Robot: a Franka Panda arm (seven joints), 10 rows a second.
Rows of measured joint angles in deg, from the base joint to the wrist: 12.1 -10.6 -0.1 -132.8 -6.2 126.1 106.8; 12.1 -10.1 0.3 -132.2 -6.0 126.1 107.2; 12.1 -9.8 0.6 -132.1 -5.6 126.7 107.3; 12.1 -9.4 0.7 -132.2 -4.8 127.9 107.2; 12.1 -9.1 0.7 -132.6 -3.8 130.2 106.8; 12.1 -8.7 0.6 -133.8 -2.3 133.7 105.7; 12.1 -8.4 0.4 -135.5 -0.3 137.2 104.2; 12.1 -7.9 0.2 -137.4 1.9 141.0 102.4; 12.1 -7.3 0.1 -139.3 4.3 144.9 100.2; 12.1 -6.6 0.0 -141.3 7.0 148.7 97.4; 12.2 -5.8 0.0 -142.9 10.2 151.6 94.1; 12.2 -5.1 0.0 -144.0 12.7 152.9 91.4
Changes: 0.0 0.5 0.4 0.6 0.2 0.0 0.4; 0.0 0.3 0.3 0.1 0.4 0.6 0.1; 0.0 0.4 0.1 -0.1 0.8 1.2 -0.1; 0.0 0.3 0.0 -0.4 1.0 2.3 -0.4; 0.0 0.4 -0.1 -1.2 1.5 3.5 -1.1; 0.0 0.3 -0.2 -1.7 2.0 3.5 -1.5; 0.0 0.5 -0.2 -1.9 2.2 3.8 -1.8; 0.0 0.6 -0.1 -1.9 2.4 3.9 -2.2; 0.0 0.7 -0.1 -2.0 2.7 3.8 -2.8; 0.1 0.8 0.0 -1.6 3.2 2.9 -3.3; 0.0 0.7 0.0 -1.1 2.5 1.3 -2.7
